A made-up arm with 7 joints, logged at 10 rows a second.
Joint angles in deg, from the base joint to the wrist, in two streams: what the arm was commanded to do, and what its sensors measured. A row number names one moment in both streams.
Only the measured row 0 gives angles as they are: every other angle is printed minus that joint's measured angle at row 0.
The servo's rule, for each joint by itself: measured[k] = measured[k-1] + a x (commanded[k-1-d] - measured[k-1]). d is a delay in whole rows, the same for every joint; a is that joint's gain. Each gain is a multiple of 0.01, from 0.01 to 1. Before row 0 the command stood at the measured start. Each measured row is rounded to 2 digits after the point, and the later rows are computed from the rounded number. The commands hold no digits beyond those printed.
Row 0, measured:
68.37 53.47 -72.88 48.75 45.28 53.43 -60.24
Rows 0 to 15, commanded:
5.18 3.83 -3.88 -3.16 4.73 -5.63 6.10
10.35 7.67 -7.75 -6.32 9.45 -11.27 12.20
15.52 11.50 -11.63 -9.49 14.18 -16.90 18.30
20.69 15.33 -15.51 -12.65 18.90 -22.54 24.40
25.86 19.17 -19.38 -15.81 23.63 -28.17 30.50
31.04 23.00 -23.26 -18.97 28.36 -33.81 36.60
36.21 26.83 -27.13 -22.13 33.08 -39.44 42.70
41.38 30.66 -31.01 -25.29 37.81 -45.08 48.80
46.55 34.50 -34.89 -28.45 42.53 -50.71 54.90
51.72 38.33 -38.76 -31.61 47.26 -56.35 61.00
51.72 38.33 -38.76 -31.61 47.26 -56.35 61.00
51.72 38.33 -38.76 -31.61 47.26 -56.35 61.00
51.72 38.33 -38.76 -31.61 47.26 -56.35 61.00
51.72 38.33 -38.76 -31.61 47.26 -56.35 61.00
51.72 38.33 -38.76 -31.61 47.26 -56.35 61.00
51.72 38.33 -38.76 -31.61 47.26 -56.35 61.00
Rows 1 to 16, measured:
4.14 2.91 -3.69 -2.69 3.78 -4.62 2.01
9.11 6.53 -7.55 -5.78 8.32 -10.07 5.37
14.24 10.31 -11.43 -8.93 13.01 -15.67 9.64
19.40 14.13 -15.31 -12.09 17.72 -21.30 14.51
24.57 17.96 -19.18 -15.25 22.45 -26.93 19.79
29.75 21.79 -23.06 -18.41 27.18 -32.57 25.34
34.92 25.62 -26.93 -21.57 31.90 -38.20 31.07
40.09 29.45 -30.81 -24.73 36.63 -43.84 36.92
45.26 33.29 -34.69 -27.89 41.35 -49.47 42.85
50.43 37.12 -38.56 -31.05 46.08 -55.11 48.84
51.46 38.04 -38.75 -31.53 47.02 -56.13 52.85
51.67 38.26 -38.76 -31.60 47.21 -56.31 55.54
51.71 38.31 -38.76 -31.61 47.25 -56.34 57.34
51.72 38.33 -38.76 -31.61 47.26 -56.35 58.55
51.72 38.33 -38.76 -31.61 47.26 -56.35 59.36
51.72 38.33 -38.76 -31.61 47.26 -56.35 59.90
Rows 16 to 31, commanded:
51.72 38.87 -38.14 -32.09 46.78 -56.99 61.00
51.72 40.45 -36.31 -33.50 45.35 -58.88 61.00
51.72 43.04 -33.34 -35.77 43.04 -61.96 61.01
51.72 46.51 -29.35 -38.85 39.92 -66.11 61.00
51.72 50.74 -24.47 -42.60 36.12 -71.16 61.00
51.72 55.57 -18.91 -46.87 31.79 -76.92 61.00
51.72 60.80 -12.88 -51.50 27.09 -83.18 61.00
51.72 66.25 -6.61 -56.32 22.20 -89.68 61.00
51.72 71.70 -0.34 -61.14 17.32 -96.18 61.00
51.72 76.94 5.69 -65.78 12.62 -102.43 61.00
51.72 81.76 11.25 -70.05 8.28 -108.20 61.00
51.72 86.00 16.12 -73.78 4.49 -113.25 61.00
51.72 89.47 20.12 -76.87 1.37 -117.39 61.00
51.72 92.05 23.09 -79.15 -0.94 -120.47 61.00
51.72 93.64 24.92 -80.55 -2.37 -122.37 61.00
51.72 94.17 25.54 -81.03 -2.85 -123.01 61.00
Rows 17 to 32, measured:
51.72 38.74 -38.17 -32.02 46.88 -56.87 60.26
51.72 40.04 -36.40 -33.28 45.66 -58.52 60.50
51.72 42.32 -33.49 -35.40 43.56 -61.34 60.67
51.72 45.50 -29.56 -38.33 40.65 -65.25 60.78
51.72 49.48 -24.72 -41.96 37.03 -70.10 60.85
51.72 54.11 -19.20 -46.13 32.84 -75.69 60.90
51.72 59.19 -13.20 -50.69 28.24 -81.83 60.93
51.72 64.56 -6.94 -55.48 23.41 -88.27 60.95
51.72 69.99 -0.67 -60.29 18.54 -94.76 60.97
51.72 75.27 5.37 -64.96 13.80 -101.05 60.98
51.72 80.20 10.96 -69.29 9.38 -106.91 60.99
51.72 84.61 15.86 -73.11 5.47 -112.11 60.99
51.72 88.30 19.91 -76.31 2.19 -116.44 60.99
51.72 91.15 22.93 -78.72 -0.31 -119.74 60.99
51.72 93.04 24.82 -80.28 -1.96 -121.90 60.99
51.72 93.90 25.50 -80.92 -2.67 -122.81 60.99

